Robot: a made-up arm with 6 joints.
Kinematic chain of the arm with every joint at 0, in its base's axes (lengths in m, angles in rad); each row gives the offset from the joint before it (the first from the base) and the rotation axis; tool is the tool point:
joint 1: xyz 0 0 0.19 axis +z
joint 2: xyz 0 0 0 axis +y
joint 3: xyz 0 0 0.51 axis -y
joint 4: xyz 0 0 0 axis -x
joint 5: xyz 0.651 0 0 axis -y
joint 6: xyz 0 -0.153 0 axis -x
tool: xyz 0 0 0
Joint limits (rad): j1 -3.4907..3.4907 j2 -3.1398..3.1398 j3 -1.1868..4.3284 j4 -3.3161..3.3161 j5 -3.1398..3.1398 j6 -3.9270..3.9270
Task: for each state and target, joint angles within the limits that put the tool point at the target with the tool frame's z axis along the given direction. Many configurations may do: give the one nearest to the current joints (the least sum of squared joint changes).
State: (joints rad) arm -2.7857 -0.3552 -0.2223 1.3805 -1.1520 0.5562
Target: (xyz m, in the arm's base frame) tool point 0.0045 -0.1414 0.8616 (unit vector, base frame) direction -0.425 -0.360 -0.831
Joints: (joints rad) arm -1.9345 -0.9598 -0.5711 1.9350 -0.9962 1.4077
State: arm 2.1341 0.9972 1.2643 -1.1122 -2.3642 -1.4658
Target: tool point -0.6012 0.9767 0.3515 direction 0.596 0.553 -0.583
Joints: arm 2.2302 1.2438 1.3788 -0.6349 -2.3703 -1.5811
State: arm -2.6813 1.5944 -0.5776 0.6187 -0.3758 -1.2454
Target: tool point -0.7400 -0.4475 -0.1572 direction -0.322 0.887 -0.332
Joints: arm -2.4199 1.2007 0.2428 0.0096 0.1516 -2.0788
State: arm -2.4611 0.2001 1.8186 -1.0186 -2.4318 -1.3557
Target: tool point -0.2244 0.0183 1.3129 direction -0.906 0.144 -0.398
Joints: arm -3.1724 -0.0765 1.3189 -1.4963 -1.7568 -1.8103
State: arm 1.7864 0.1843 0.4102 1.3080 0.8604 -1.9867
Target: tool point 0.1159 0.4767 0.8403 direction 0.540 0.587 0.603
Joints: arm 1.4331 -0.3150 -0.2832 1.2422 1.2260 -2.3697
